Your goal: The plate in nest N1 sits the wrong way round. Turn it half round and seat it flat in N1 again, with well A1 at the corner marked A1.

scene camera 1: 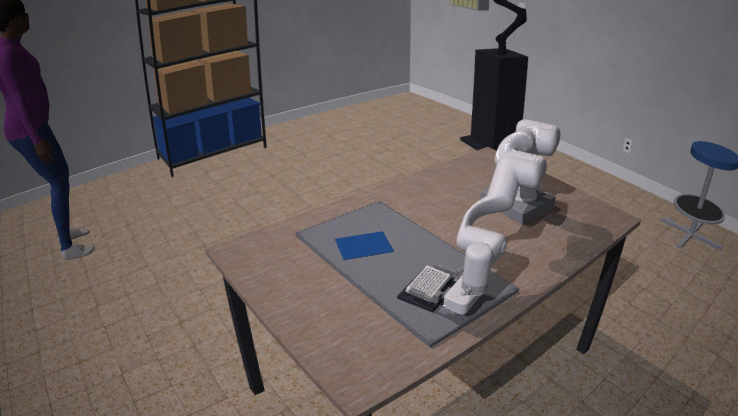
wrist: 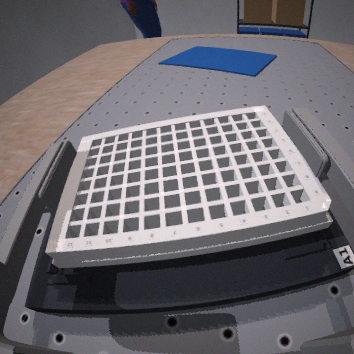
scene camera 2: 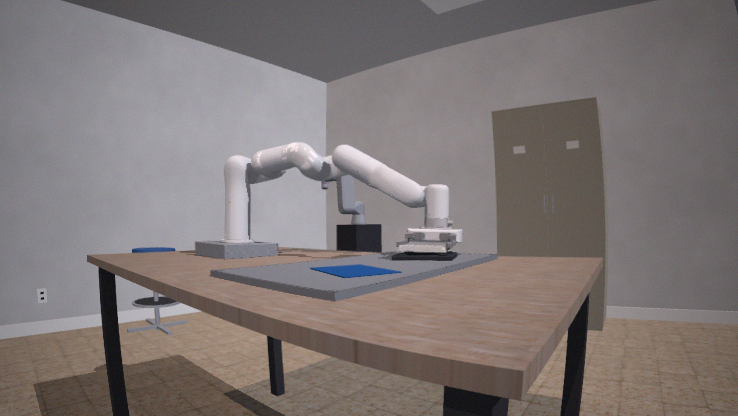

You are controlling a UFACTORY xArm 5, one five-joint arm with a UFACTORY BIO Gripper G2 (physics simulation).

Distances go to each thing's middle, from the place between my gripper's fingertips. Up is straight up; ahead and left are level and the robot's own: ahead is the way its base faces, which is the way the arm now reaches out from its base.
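From my hand: black nest N1 (wrist: 258, 270) 3 cm below, 1 cm behind, 2 cm to the left; white well plate (scene camera 1: 430, 280) 1 cm below, 1 cm behind, 2 cm to the left; flat blue rectangle (scene camera 1: 369, 244) 4 cm below, 6 cm ahead, 29 cm to the right.
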